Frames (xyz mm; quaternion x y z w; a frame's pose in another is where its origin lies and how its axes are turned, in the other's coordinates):
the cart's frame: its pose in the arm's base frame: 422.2 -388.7 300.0 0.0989 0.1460 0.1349 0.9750
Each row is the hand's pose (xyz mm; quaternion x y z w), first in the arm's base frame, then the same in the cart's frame.
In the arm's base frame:
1: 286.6 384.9 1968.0 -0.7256 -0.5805 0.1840 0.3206
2: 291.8 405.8 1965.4 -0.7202 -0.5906 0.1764 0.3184
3: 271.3 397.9 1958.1 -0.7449 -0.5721 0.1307 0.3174
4: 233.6 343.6 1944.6 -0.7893 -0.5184 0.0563 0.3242
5: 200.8 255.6 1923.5 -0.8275 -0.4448 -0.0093 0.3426
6: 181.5 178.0 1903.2 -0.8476 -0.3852 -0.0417 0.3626
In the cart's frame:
1: -329.4 1149.5 1403.3 -0.8443 -0.4967 0.0876 0.1809
2: -317.9 1167.4 1399.3 -0.8391 -0.5077 0.0823 0.1768
3: -337.2 1163.0 1387.3 -0.8540 -0.4907 0.0324 0.1699
4: -384.3 1117.5 1371.2 -0.8798 -0.4407 -0.0528 0.1699
5: -434.7 1037.2 1354.7 -0.8993 -0.3730 -0.1321 0.1860
6: -469.9 963.7 1341.6 -0.9082 -0.3183 -0.1752 0.2078

